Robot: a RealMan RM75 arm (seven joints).
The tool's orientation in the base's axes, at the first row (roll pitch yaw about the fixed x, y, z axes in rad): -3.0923, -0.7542, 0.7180
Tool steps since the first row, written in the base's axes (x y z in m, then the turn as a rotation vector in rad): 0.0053, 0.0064, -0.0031, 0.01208, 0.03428, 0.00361; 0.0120, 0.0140, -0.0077, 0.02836, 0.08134, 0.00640; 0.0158, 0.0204, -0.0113, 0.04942, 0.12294, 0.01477; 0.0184, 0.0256, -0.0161, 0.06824, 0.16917, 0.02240; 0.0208, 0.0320, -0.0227, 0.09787, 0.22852, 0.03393; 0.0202, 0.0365, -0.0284, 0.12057, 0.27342, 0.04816; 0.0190, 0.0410, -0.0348, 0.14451, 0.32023, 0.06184; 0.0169, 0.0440, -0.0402, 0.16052, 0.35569, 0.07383; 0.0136, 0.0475, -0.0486, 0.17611, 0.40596, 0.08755
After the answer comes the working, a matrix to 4 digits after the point.
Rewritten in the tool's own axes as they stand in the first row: 0.0039, -0.0009, 0.0079, 0.02554, -0.01691, 0.01990; 0.0080, -0.0018, 0.0182, 0.05895, -0.04025, 0.04864; 0.0107, -0.0037, 0.0258, 0.09619, -0.05655, 0.07297; 0.0114, -0.0056, 0.0331, 0.13391, -0.07773, 0.09902; 0.0112, -0.0083, 0.0421, 0.18652, -0.10125, 0.13383; 0.0091, -0.0118, 0.0482, 0.23025, -0.11904, 0.15629; 0.0063, -0.0157, 0.0545, 0.27520, -0.13737, 0.18069; 0.0028, -0.0191, 0.0588, 0.30920, -0.15276, 0.19695; -0.0030, -0.0236, 0.0651, 0.35126, -0.17931, 0.21897
The tool's axes in the first row as the columns of a matrix, in the base's axes (rounded; the answer above uses it unrounded):
0.5489, 0.6825, 0.4826
0.4795, -0.7300, 0.4870
0.6847, -0.0359, -0.7279

